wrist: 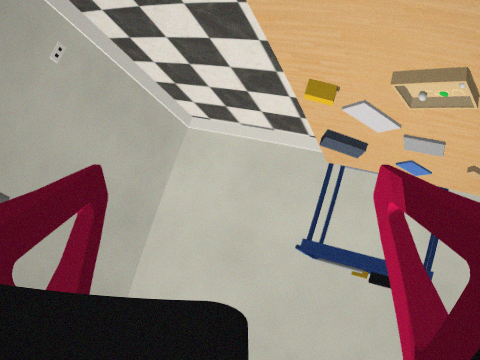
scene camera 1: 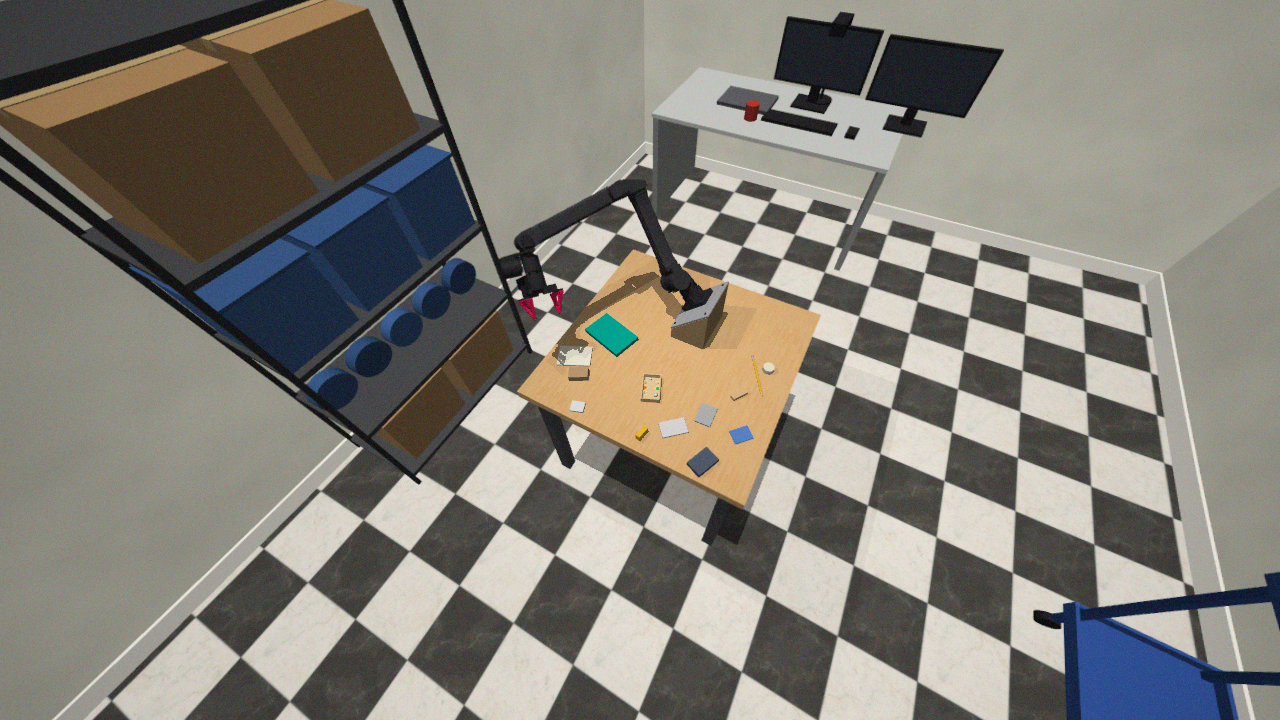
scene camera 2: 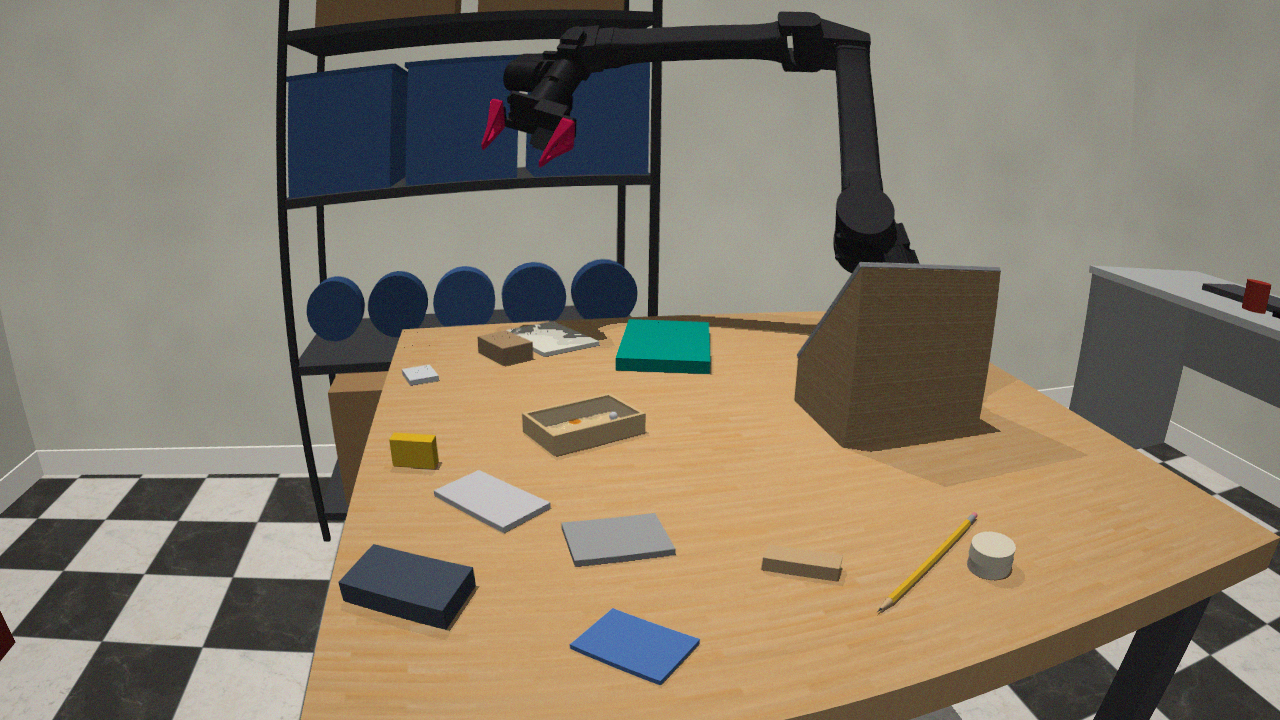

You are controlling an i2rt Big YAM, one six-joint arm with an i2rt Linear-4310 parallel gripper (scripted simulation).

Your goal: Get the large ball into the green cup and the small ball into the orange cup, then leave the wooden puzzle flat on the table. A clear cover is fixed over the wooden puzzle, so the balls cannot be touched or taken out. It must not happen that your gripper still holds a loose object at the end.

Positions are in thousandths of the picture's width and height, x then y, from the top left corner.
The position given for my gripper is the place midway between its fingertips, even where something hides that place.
Labels:
my gripper: wrist 501,501; scene camera 1 428,440; scene camera 2 399,216
teal block: scene camera 1 478,465; scene camera 2 506,480; not seen in the wrist view (out of frame)

